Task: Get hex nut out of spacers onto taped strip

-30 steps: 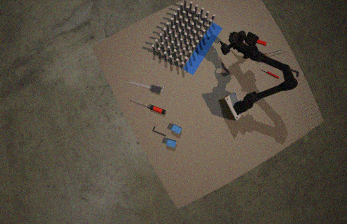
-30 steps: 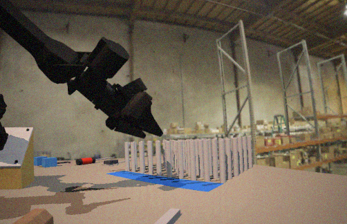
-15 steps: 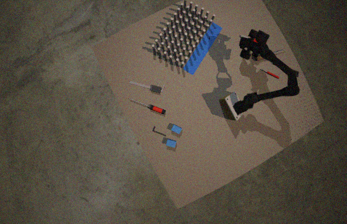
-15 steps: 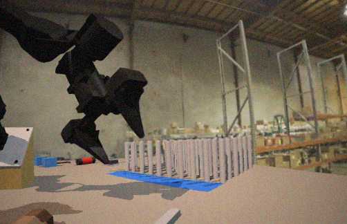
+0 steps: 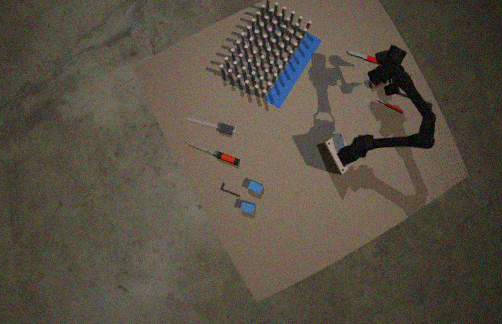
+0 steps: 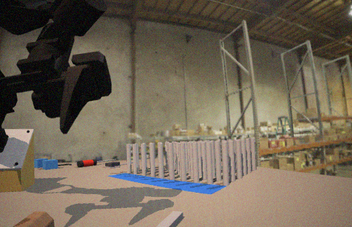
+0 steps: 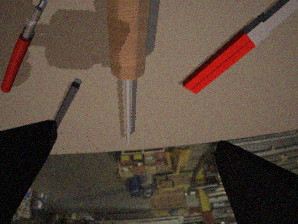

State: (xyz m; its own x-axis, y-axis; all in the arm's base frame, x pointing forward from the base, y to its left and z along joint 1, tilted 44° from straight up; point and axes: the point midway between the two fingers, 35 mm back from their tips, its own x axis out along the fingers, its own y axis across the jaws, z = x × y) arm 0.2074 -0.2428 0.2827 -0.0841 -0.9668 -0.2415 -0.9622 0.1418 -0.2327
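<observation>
The wooden-handled tool is 12 cm below my gripper tip, 10 cm to the right of it and 3 cm behind it. The rest, counted from my gripper tip: blue taped strip 33 cm to the left, 25 cm ahead, 13 cm below.
</observation>
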